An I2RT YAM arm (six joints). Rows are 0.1 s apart.
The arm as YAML. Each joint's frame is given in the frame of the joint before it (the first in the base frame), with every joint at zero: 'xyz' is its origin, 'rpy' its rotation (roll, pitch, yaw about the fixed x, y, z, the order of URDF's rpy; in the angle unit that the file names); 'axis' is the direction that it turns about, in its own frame. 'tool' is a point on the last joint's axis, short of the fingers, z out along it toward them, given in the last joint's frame.
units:
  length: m
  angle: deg
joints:
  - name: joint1
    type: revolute
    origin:
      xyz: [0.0, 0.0, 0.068]
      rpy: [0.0, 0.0, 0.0]
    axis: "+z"
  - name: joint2
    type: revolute
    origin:
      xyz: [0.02, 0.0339, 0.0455]
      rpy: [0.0, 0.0, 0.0]
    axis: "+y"
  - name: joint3
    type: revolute
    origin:
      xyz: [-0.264, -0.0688, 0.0]
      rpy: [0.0, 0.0, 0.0]
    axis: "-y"
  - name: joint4
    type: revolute
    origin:
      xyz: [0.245, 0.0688, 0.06]
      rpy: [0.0, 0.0, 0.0]
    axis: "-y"
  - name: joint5
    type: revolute
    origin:
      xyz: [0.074, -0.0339, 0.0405]
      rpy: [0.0, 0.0, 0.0]
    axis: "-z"
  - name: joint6
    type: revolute
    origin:
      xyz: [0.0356, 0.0, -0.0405]
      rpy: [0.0, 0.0, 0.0]
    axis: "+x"
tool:
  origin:
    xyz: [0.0, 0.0, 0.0]
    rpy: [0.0, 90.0, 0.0]
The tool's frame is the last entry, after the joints.
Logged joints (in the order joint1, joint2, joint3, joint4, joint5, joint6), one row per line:
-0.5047, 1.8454, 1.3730, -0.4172, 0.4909, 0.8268
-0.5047, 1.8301, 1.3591, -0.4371, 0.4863, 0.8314
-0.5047, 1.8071, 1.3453, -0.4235, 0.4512, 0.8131
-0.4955, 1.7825, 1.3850, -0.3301, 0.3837, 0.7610
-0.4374, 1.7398, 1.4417, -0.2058, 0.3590, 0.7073
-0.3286, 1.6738, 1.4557, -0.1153, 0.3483, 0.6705
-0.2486, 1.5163, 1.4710, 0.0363, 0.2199, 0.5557
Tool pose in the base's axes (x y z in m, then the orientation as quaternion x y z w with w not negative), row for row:
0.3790, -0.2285, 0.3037, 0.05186, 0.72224, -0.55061, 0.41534
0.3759, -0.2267, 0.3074, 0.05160, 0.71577, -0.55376, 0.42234
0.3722, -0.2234, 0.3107, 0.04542, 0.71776, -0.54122, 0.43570
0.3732, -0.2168, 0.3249, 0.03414, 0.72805, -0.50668, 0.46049
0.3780, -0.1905, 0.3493, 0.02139, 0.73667, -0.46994, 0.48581
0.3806, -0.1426, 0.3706, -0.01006, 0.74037, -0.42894, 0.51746
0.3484, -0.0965, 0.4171, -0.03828, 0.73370, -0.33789, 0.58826
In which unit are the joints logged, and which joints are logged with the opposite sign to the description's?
The joints are logged in radians. Opposite sign: joint4, joint6.
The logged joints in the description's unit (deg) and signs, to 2 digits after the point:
-28.92, 105.73, 78.67, 23.90, 28.13, -47.37
-28.92, 104.86, 77.87, 25.04, 27.86, -47.64
-28.92, 103.54, 77.08, 24.26, 25.85, -46.59
-28.39, 102.13, 79.35, 18.91, 21.98, -43.60
-25.06, 99.68, 82.60, 11.79, 20.57, -40.53
-18.83, 95.90, 83.41, 6.61, 19.96, -38.42
-14.24, 86.88, 84.28, -2.08, 12.60, -31.84

